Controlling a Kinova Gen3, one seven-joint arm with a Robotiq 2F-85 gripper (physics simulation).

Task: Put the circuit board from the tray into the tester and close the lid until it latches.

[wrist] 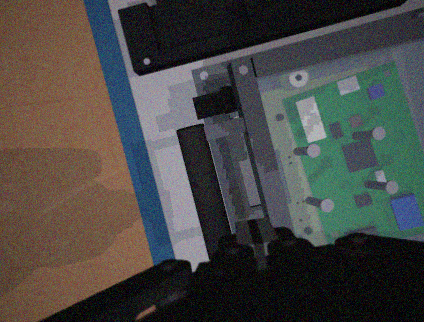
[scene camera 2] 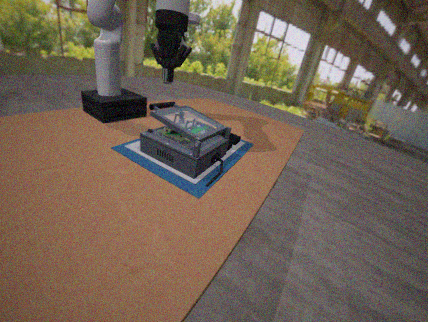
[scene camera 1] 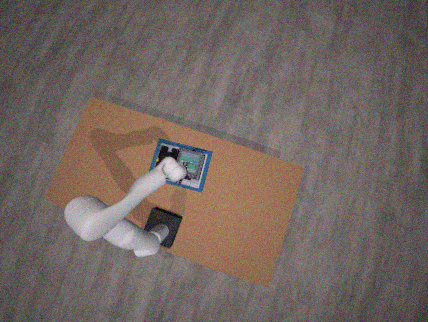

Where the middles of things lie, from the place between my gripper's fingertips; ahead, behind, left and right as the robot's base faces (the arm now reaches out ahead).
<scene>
I see my gripper 80 mm above the tester lid (scene camera 2: 190,123), 70 mm short of it and 20 mm to the right of it.
</scene>
